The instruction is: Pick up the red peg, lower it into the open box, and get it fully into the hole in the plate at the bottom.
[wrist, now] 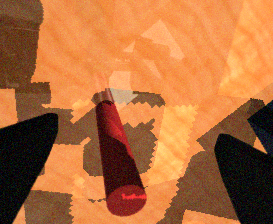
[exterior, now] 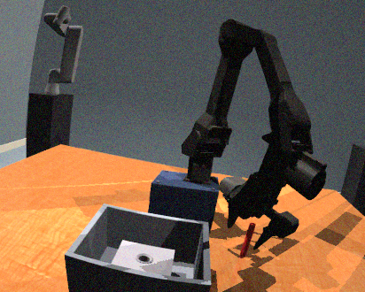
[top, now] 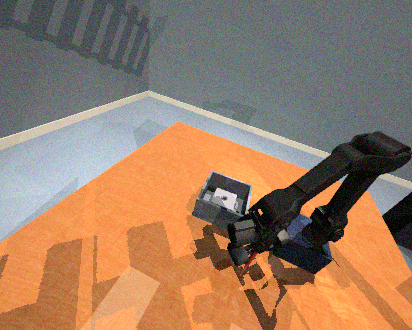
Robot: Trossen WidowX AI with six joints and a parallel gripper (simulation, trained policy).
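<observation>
Now: the red peg 10 mm to the left of my gripper tip. Round my gripper tip: box: 180 mm ahead, 150 mm to the right, 20 mm below; grey plate: 180 mm ahead, 150 mm to the right.
</observation>
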